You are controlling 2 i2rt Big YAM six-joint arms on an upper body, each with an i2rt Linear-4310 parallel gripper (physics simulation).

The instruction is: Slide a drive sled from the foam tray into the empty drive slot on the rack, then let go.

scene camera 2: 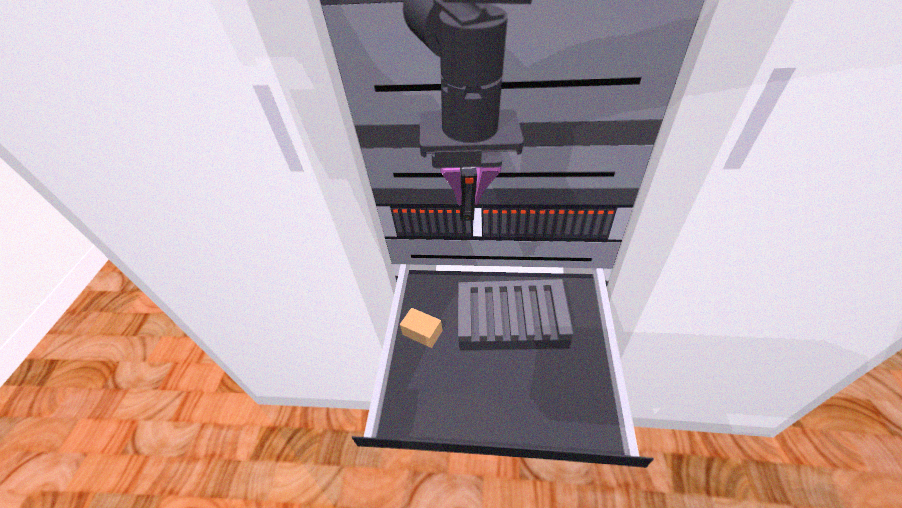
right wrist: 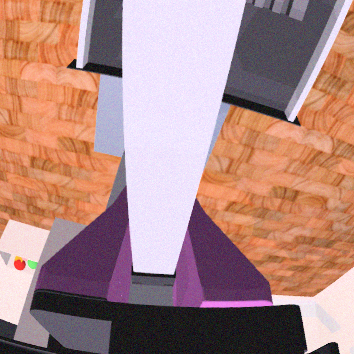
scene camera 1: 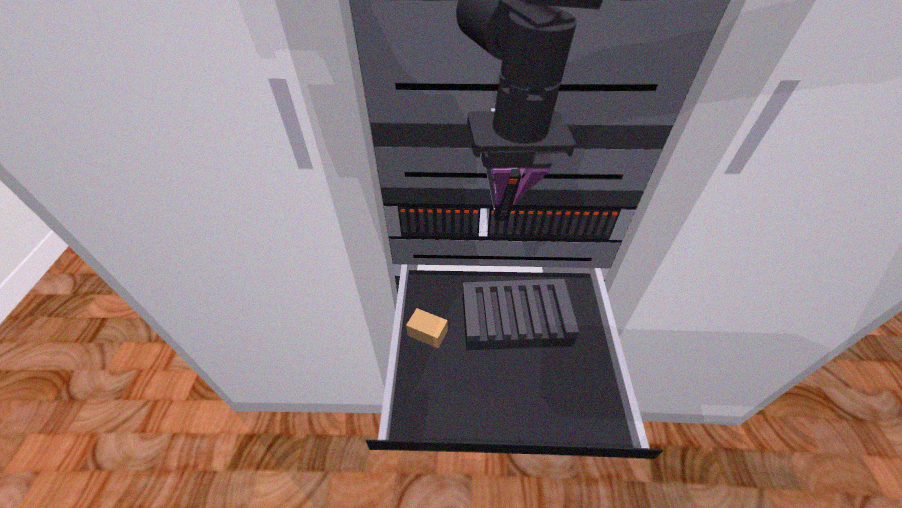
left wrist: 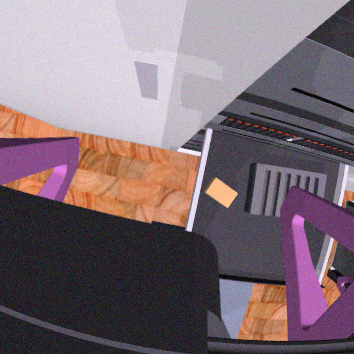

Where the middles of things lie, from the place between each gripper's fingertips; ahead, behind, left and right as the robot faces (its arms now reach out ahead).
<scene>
The drive sled (scene camera 1: 502, 212) lies 5 cm behind my left hand, 27 cm to the right of it and 19 cm below it. Round my left hand: orange block (scene camera 1: 423, 326): 3 cm behind, 16 cm to the right, 62 cm below; then foam tray (scene camera 2: 530, 314): 1 cm ahead, 34 cm to the right, 61 cm below.
I see the drive sled 5 cm ahead of my right hand, 1 cm to the left of it and 2 cm above it. Round my right hand: orange block 7 cm ahead, 12 cm to the left, 41 cm below; foam tray 11 cm ahead, 7 cm to the right, 40 cm below.
</scene>
